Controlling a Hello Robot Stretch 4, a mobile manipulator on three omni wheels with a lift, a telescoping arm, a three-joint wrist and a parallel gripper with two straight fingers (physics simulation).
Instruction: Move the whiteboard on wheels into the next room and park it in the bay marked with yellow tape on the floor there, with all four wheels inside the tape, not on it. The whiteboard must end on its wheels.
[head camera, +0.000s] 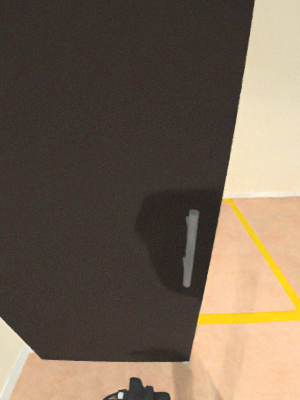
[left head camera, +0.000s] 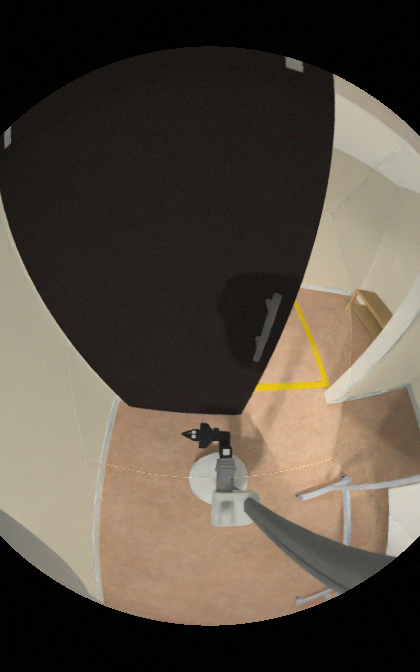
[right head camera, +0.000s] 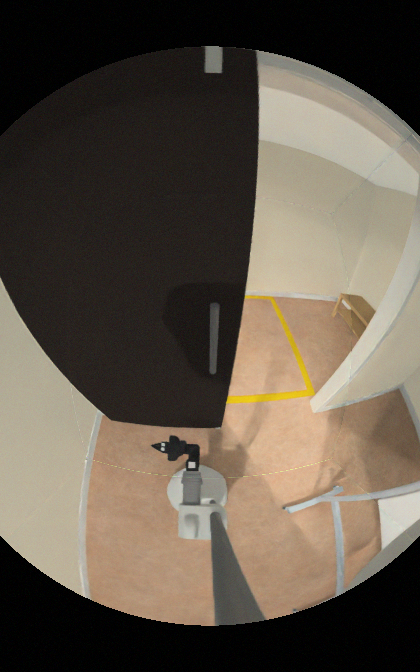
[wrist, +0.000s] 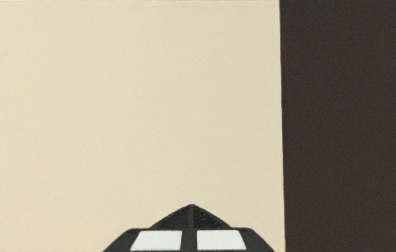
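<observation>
The whiteboard on wheels shows in part at the lower right of both side head views: a piece of white panel, grey frame bars and a long foot low on the floor. Its wheels are too small to make out. The yellow tape marks a bay on the floor beyond the dark door; the door hides its left part. My gripper is shut and empty. It points left, before the door's lower edge and apart from the whiteboard.
A tall dark door with a grey bar handle stands ahead. A wall end bounds the opening on the right. A wooden piece of furniture stands beyond.
</observation>
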